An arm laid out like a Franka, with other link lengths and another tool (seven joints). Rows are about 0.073 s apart.
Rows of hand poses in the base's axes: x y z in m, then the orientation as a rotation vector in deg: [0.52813, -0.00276, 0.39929, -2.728, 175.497, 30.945]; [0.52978, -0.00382, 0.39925, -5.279, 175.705, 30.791]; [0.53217, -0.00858, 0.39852, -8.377, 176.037, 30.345]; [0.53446, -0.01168, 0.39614, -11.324, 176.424, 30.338]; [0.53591, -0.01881, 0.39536, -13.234, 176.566, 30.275]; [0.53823, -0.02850, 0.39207, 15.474, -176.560, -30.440]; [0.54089, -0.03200, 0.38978, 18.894, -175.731, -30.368]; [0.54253, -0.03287, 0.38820, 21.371, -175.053, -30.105]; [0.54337, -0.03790, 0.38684, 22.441, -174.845, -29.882]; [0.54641, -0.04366, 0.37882, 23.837, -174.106, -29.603]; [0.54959, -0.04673, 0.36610, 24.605, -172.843, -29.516]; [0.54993, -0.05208, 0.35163, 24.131, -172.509, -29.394]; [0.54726, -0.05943, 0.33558, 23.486, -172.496, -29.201]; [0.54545, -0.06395, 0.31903, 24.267, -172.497, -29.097]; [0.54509, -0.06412, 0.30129, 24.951, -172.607, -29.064]
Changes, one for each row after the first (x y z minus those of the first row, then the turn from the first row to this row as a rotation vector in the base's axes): [0.00165, -0.00106, -0.00004, -0.149, -0.054, 1.650]; [0.00404, -0.00582, -0.00077, -0.504, -0.040, 3.657]; [0.00633, -0.00892, -0.00315, -0.587, 0.167, 5.591]; [0.00778, -0.01605, -0.00393, -0.665, 0.211, 6.827]; [0.01010, -0.02574, -0.00722, -0.590, 0.494, 8.323]; [0.01276, -0.02924, -0.00951, -0.587, 0.597, 10.599]; [0.01440, -0.03011, -0.01109, -0.710, 0.736, 12.273]; [0.01524, -0.03514, -0.01245, -0.841, 0.721, 12.979]; [0.01828, -0.04090, -0.02047, -0.961, 1.133, 14.018]; [0.02146, -0.04397, -0.03319, -0.906, 2.158, 14.809]; [0.02180, -0.04932, -0.04766, -0.950, 2.612, 14.611]; [0.01913, -0.05667, -0.06371, -1.068, 2.812, 14.227]; [0.01732, -0.06119, -0.08026, -1.141, 2.635, 14.706]; [0.01696, -0.06136, -0.09800, -1.178, 2.365, 15.095]
